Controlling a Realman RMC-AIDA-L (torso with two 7-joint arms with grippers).
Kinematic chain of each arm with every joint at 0, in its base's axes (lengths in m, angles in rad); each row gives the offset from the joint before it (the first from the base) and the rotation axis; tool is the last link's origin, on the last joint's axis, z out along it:
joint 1: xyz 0 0 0.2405 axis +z
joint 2: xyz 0 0 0 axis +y
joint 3: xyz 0 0 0.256 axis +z
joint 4: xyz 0 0 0 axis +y
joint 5: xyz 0 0 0.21 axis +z
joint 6: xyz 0 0 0 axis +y
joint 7: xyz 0 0 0.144 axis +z
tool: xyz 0 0 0
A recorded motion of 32 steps. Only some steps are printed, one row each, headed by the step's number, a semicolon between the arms.
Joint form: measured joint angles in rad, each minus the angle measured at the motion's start. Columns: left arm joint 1, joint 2, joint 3, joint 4, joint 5, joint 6, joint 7; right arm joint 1, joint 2, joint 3, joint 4, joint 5, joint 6, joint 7.
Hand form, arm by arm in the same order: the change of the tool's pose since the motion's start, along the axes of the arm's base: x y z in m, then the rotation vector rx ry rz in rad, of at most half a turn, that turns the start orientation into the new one. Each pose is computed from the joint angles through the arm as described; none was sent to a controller.
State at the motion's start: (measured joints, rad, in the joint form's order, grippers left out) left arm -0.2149 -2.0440 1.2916 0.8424 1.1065 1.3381 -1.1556; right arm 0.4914 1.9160 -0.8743 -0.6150 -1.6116 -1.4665 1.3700
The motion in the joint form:
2: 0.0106 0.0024 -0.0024 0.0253 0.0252 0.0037 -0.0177; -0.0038 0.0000 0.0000 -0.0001 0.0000 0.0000 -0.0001
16: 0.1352 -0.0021 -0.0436 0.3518 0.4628 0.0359 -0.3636; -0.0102 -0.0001 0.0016 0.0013 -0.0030 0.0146 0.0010
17: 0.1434 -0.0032 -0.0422 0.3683 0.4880 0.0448 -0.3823; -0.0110 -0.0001 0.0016 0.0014 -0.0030 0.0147 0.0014
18: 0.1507 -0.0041 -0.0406 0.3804 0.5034 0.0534 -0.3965; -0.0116 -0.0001 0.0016 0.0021 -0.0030 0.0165 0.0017
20: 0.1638 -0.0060 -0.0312 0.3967 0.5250 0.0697 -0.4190; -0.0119 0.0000 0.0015 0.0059 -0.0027 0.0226 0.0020
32: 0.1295 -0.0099 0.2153 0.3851 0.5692 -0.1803 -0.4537; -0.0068 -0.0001 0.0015 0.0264 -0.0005 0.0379 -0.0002
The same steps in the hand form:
2: 0.0000 -0.0022 0.0016 -0.0104 0.0166 -0.0059; 0.0013 -0.0010 0.0000 0.0001 -0.0001 -0.0037
16: -0.0117 -0.0320 0.0078 -0.2191 0.2845 0.0797; 0.0055 -0.0014 0.0002 0.0078 -0.0066 -0.0222
17: -0.0127 -0.0352 0.0071 -0.2369 0.3003 0.0856; 0.0058 -0.0016 0.0002 0.0076 -0.0064 -0.0235
18: -0.0132 -0.0381 0.0066 -0.2512 0.3084 0.0899; 0.0063 -0.0016 0.0001 0.0083 -0.0066 -0.0260
20: -0.0137 -0.0439 0.0039 -0.2824 0.3178 0.0946; 0.0074 -0.0014 -0.0004 0.0100 -0.0070 -0.0332
32: 0.0015 -0.0311 -0.0472 -0.3082 0.4265 0.1016; 0.0097 -0.0002 -0.0031 0.0110 -0.0037 -0.0512

